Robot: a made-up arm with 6 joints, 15 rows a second.
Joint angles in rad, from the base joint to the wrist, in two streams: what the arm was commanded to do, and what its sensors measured. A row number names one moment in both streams.
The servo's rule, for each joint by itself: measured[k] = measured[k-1] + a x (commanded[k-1-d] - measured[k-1]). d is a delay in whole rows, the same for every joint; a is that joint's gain. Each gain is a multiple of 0.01, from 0.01 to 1. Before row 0 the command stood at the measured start. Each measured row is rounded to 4 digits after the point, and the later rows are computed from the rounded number. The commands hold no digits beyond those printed.
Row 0, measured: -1.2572 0.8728 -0.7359 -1.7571 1.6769 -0.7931
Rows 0 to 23, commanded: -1.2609 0.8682 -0.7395 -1.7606 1.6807 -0.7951; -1.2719 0.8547 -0.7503 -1.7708 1.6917 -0.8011; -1.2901 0.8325 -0.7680 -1.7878 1.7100 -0.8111; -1.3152 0.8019 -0.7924 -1.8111 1.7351 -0.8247; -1.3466 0.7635 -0.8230 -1.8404 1.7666 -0.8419; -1.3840 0.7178 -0.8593 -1.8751 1.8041 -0.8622; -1.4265 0.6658 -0.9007 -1.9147 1.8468 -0.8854; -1.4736 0.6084 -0.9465 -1.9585 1.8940 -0.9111; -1.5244 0.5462 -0.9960 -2.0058 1.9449 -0.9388; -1.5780 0.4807 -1.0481 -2.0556 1.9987 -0.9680; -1.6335 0.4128 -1.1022 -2.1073 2.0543 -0.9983; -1.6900 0.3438 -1.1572 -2.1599 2.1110 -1.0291; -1.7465 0.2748 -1.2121 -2.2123 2.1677 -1.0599; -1.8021 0.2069 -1.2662 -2.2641 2.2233 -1.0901; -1.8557 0.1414 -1.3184 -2.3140 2.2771 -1.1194; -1.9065 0.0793 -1.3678 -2.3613 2.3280 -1.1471; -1.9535 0.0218 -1.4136 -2.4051 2.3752 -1.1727; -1.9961 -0.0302 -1.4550 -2.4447 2.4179 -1.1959; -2.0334 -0.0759 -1.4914 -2.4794 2.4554 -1.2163; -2.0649 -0.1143 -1.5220 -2.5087 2.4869 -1.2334; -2.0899 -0.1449 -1.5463 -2.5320 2.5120 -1.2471; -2.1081 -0.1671 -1.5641 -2.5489 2.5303 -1.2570; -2.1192 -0.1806 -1.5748 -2.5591 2.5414 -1.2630; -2.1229 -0.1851 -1.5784 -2.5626 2.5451 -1.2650
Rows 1 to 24, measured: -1.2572 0.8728 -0.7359 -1.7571 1.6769 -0.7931; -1.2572 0.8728 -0.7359 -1.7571 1.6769 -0.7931; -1.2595 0.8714 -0.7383 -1.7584 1.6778 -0.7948; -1.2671 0.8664 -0.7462 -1.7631 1.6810 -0.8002; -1.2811 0.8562 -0.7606 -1.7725 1.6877 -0.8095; -1.3019 0.8399 -0.7816 -1.7872 1.6986 -0.8224; -1.3292 0.8170 -0.8089 -1.8074 1.7142 -0.8390; -1.3626 0.7872 -0.8422 -1.8331 1.7349 -0.8587; -1.4016 0.7508 -0.8808 -1.8641 1.7606 -0.8814; -1.4455 0.7081 -0.9242 -1.9000 1.7913 -0.9066; -1.4936 0.6595 -0.9716 -1.9402 1.8266 -0.9340; -1.5451 0.6059 -1.0221 -1.9841 1.8662 -0.9629; -1.5990 0.5480 -1.0750 -2.0309 1.9095 -0.9930; -1.6545 0.4867 -1.1293 -2.0799 1.9558 -1.0237; -1.7106 0.4231 -1.1839 -2.1302 2.0045 -1.0545; -1.7664 0.3582 -1.2382 -2.1811 2.0548 -1.0848; -1.8209 0.2932 -1.2911 -2.2316 2.1059 -1.1142; -1.8731 0.2290 -1.3417 -2.2809 2.1570 -1.1422; -1.9221 0.1668 -1.3892 -2.3281 2.2072 -1.1681; -1.9672 0.1077 -1.4326 -2.3724 2.2557 -1.1917; -2.0076 0.0526 -1.4714 -2.4131 2.3016 -1.2126; -2.0426 0.0025 -1.5048 -2.4494 2.3442 -1.2303; -2.0715 -0.0417 -1.5322 -2.4808 2.3828 -1.2446; -2.0938 -0.0793 -1.5533 -2.5067 2.4167 -1.2551
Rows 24 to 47, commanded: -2.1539 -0.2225 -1.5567 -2.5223 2.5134 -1.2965; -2.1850 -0.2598 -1.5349 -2.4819 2.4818 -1.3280; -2.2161 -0.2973 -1.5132 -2.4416 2.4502 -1.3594; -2.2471 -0.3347 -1.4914 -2.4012 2.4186 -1.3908; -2.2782 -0.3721 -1.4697 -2.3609 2.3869 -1.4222; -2.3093 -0.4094 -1.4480 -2.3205 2.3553 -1.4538; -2.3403 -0.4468 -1.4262 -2.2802 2.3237 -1.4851; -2.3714 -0.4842 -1.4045 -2.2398 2.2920 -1.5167; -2.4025 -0.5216 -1.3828 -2.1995 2.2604 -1.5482; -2.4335 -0.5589 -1.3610 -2.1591 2.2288 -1.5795; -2.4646 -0.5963 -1.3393 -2.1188 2.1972 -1.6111; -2.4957 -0.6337 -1.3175 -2.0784 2.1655 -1.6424; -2.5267 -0.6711 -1.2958 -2.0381 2.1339 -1.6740; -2.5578 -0.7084 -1.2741 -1.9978 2.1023 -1.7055; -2.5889 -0.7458 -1.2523 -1.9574 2.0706 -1.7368; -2.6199 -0.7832 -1.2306 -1.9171 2.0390 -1.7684; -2.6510 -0.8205 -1.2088 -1.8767 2.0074 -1.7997; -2.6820 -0.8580 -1.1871 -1.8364 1.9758 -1.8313; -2.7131 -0.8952 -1.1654 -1.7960 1.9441 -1.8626; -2.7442 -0.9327 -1.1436 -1.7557 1.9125 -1.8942; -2.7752 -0.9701 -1.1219 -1.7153 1.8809 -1.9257; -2.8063 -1.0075 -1.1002 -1.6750 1.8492 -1.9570; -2.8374 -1.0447 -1.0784 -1.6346 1.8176 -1.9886; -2.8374 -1.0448 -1.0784 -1.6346 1.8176 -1.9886
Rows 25 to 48, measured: -2.1093 -0.1097 -1.5675 -2.5266 2.4454 -1.2618; -2.1176 -0.1323 -1.5747 -2.5403 2.4683 -1.2645; -2.1397 -0.1594 -1.5628 -2.5335 2.4787 -1.2917; -2.1673 -0.1895 -1.5444 -2.5139 2.4794 -1.3226; -2.1971 -0.2218 -1.5238 -2.4864 2.4727 -1.3539; -2.2276 -0.2557 -1.5024 -2.4540 2.4603 -1.3853; -2.2585 -0.2906 -1.4808 -2.4186 2.4434 -1.4167; -2.2895 -0.3262 -1.4592 -2.3813 2.4231 -1.4482; -2.3205 -0.3624 -1.4374 -2.3429 2.4002 -1.4796; -2.3515 -0.3989 -1.4157 -2.3037 2.3753 -1.5111; -2.3826 -0.4357 -1.3940 -2.2641 2.3489 -1.5426; -2.4136 -0.4727 -1.3722 -2.2242 2.3213 -1.5740; -2.4447 -0.5098 -1.3505 -2.1841 2.2928 -1.6055; -2.4758 -0.5470 -1.3287 -2.1439 2.2635 -1.6369; -2.5068 -0.5842 -1.3070 -2.1037 2.2337 -1.6684; -2.5379 -0.6215 -1.2853 -2.0635 2.2035 -1.6999; -2.5690 -0.6588 -1.2635 -2.0232 2.1729 -1.7313; -2.6000 -0.6961 -1.2418 -1.9829 2.1421 -1.7628; -2.6311 -0.7334 -1.2200 -1.9425 2.1111 -1.7942; -2.6621 -0.7708 -1.1983 -1.9022 2.0800 -1.8257; -2.6932 -0.8081 -1.1766 -1.8618 2.0487 -1.8571; -2.7243 -0.8455 -1.1548 -1.8215 2.0174 -1.8886; -2.7553 -0.8829 -1.1331 -1.7811 1.9860 -1.9201; -2.7864 -0.9203 -1.1114 -1.7408 1.9545 -1.9515
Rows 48 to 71, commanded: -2.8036 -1.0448 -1.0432 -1.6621 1.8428 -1.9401; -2.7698 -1.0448 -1.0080 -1.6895 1.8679 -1.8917; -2.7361 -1.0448 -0.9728 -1.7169 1.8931 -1.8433; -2.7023 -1.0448 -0.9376 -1.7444 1.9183 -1.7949; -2.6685 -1.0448 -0.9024 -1.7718 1.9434 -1.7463; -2.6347 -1.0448 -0.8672 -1.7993 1.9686 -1.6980; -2.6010 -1.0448 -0.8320 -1.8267 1.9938 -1.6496; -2.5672 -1.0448 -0.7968 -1.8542 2.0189 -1.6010; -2.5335 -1.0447 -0.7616 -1.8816 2.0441 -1.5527; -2.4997 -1.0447 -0.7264 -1.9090 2.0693 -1.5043; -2.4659 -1.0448 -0.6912 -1.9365 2.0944 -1.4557; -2.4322 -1.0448 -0.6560 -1.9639 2.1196 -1.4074; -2.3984 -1.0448 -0.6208 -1.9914 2.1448 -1.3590; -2.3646 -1.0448 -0.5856 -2.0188 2.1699 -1.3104; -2.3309 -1.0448 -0.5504 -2.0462 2.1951 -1.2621; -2.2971 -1.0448 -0.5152 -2.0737 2.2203 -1.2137; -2.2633 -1.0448 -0.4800 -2.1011 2.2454 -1.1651; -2.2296 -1.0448 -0.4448 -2.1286 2.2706 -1.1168; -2.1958 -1.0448 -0.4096 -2.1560 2.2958 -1.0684; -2.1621 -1.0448 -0.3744 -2.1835 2.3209 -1.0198; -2.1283 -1.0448 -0.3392 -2.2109 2.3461 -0.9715; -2.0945 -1.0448 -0.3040 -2.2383 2.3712 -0.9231; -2.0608 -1.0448 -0.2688 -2.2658 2.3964 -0.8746; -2.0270 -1.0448 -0.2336 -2.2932 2.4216 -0.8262
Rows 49 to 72, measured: -2.8175 -0.9576 -1.0896 -1.7004 1.9230 -1.9830; -2.8296 -0.9838 -1.0822 -1.6754 1.8988 -1.9878; -2.8137 -1.0021 -1.0565 -1.6703 1.8859 -1.9473; -2.7869 -1.0149 -1.0245 -1.6776 1.8818 -1.9000; -2.7559 -1.0239 -0.9904 -1.6925 1.8844 -1.8518; -2.7232 -1.0302 -0.9556 -1.7122 1.8922 -1.8034; -2.6898 -1.0346 -0.9205 -1.7348 1.9040 -1.7549; -2.6562 -1.0377 -0.8853 -1.7593 1.9189 -1.7065; -2.6225 -1.0398 -0.8501 -1.7849 1.9361 -1.6581; -2.5888 -1.0413 -0.8149 -1.8112 1.9551 -1.6096; -2.5551 -1.0423 -0.7797 -1.8380 1.9756 -1.5612; -2.5213 -1.0430 -0.7445 -1.8650 1.9972 -1.5128; -2.4875 -1.0435 -0.7093 -1.8922 2.0196 -1.4643; -2.4538 -1.0439 -0.6741 -1.9194 2.0426 -1.4159; -2.4200 -1.0442 -0.6389 -1.9468 2.0661 -1.3675; -2.3862 -1.0444 -0.6037 -1.9742 2.0900 -1.3190; -2.3525 -1.0445 -0.5685 -2.0016 2.1142 -1.2706; -2.3187 -1.0446 -0.5333 -2.0290 2.1386 -1.2222; -2.2849 -1.0447 -0.4981 -2.0564 2.1632 -1.1737; -2.2512 -1.0447 -0.4629 -2.0838 2.1879 -1.1253; -2.2174 -1.0447 -0.4277 -2.1112 2.2127 -1.0769; -2.1837 -1.0447 -0.3925 -2.1387 2.2376 -1.0284; -2.1499 -1.0447 -0.3573 -2.1661 2.2626 -0.9800; -2.1161 -1.0447 -0.3221 -2.1935 2.2876 -0.9316
